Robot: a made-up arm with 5 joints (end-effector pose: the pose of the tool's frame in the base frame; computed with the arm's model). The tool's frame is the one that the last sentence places.
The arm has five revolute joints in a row. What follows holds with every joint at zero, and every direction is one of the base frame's. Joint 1 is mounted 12.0 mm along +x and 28.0 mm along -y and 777.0 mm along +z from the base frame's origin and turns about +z. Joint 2 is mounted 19.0 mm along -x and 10.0 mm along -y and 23.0 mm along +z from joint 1 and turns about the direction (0, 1, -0.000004). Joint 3 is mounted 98.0 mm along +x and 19.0 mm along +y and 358.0 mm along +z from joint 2 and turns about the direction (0, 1, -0.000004). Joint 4 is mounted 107.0 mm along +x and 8.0 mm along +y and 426.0 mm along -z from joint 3 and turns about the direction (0, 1, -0.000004). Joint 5 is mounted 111.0 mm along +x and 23.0 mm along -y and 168.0 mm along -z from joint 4 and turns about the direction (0, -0.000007, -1). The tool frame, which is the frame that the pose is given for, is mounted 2.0 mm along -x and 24.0 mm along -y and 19.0 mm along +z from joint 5; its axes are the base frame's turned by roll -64.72, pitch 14.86 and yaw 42.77 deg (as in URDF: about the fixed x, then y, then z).
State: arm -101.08 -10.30 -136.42 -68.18 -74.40
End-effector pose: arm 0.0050 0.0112 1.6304 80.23 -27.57 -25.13
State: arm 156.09 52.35 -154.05 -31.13 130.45
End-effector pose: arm -0.6919 0.2720 1.3025 66.83 -11.71 75.58
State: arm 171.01 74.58 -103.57 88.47 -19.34
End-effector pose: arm -0.5596 0.0921 0.3034 -1.69 31.31 -99.57
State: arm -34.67 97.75 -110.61 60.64 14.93
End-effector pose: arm 0.3908 -0.3249 0.0868 -29.04 53.64 14.91
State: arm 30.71 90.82 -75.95 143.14 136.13
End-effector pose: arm 0.1663 0.0784 0.3600 138.05 -15.01 -61.87
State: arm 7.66 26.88 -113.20 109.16 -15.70
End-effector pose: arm 0.7205 0.0374 0.9723 -43.19 25.63 73.69
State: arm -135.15 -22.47 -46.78 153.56 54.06
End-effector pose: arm -0.1653 -0.1783 1.0127 166.88 75.61 94.42
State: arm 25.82 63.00 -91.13 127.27 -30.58
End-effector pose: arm 0.4501 0.1532 0.4537 38.72 13.46 133.61
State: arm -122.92 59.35 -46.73 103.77 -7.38
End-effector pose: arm -0.1040 -0.1518 0.4249 65.27 26.16 1.32
